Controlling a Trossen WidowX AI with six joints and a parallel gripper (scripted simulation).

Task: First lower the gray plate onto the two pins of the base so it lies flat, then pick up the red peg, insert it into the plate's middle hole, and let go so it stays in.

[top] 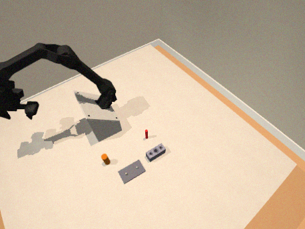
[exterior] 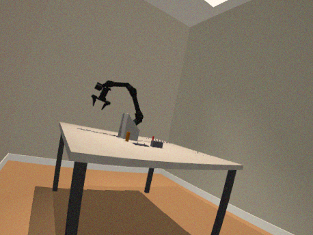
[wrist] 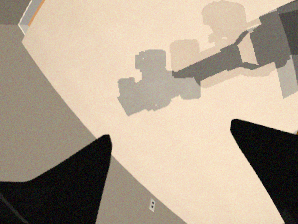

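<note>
Now: the gray plate 480 mm ahead of my gripper tip, 390 mm to the left of it and 190 mm below it. Also, from my gripper tip: orange cylinder 340 mm ahead, 190 mm to the left, 180 mm below; base 470 mm ahead, 250 mm to the left, 210 mm below; red peg 380 mm ahead, 430 mm to the left, 180 mm below.
</note>
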